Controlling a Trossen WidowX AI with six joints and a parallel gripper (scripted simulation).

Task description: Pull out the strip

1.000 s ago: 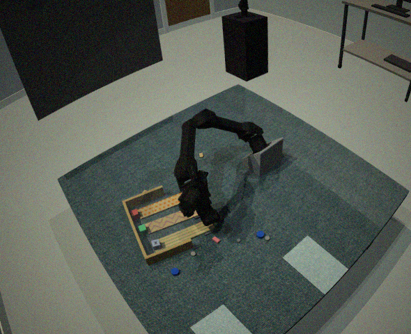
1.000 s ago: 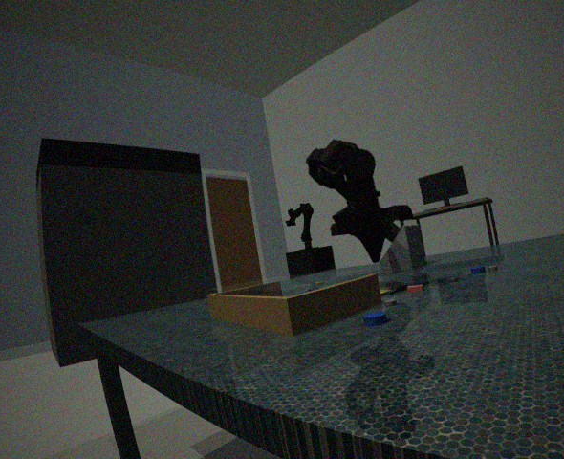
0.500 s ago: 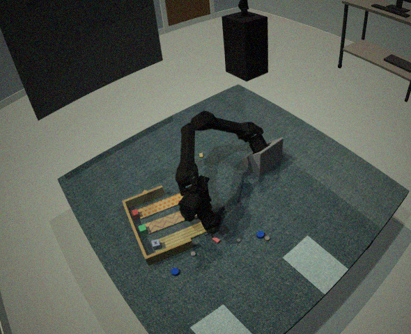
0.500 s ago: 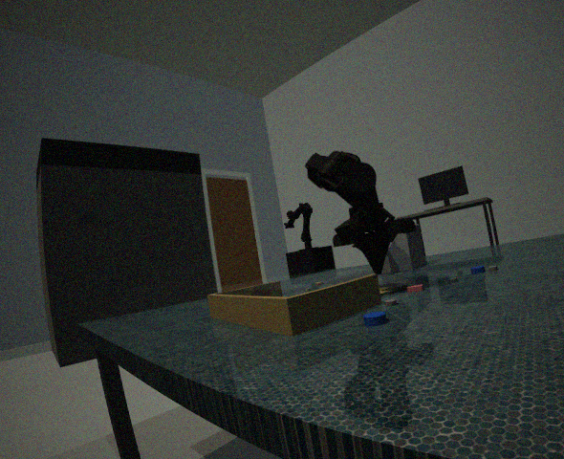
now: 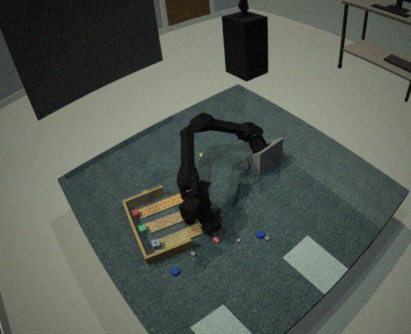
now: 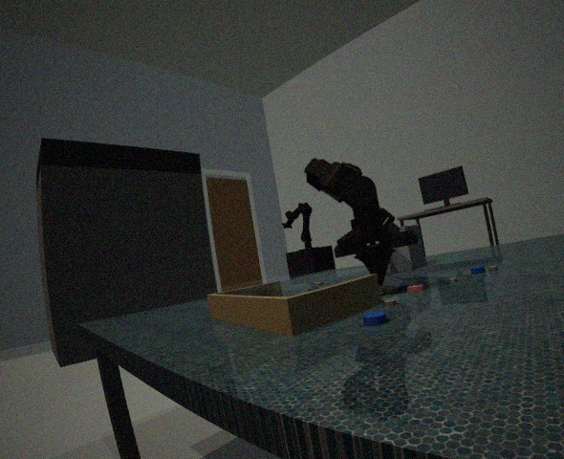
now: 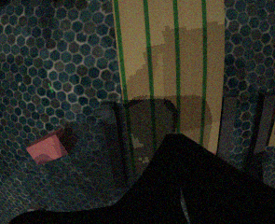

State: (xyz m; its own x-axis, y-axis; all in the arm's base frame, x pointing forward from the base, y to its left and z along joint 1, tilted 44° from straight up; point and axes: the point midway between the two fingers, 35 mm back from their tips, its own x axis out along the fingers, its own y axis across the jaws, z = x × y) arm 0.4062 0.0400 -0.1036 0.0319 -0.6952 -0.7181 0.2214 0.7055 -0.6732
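Right now the pink block is 1 cm ahead of my gripper tip, 8 cm to the left of it and 1 cm below it.
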